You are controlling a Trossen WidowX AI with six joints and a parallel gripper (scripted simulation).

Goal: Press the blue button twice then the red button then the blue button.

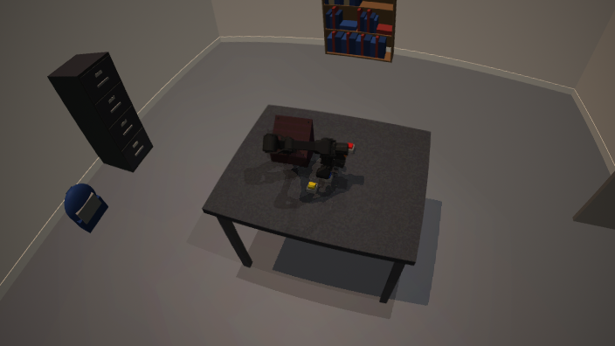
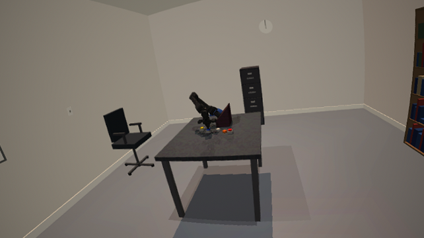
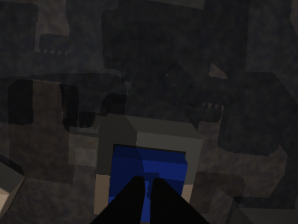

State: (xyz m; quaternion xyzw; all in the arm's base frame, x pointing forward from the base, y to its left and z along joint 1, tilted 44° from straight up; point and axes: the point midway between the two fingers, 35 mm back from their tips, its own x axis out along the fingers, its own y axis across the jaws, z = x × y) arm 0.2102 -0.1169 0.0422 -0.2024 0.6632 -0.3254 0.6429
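Now: the blue button 10 mm below my gripper tip. From my gripper tip the other things lie so: white block 20 mm behind, 100 mm to the left, 30 mm below; then yellow button 70 mm behind, 80 mm to the right; then orange block 50 mm ahead, 170 mm to the left, 30 mm below.
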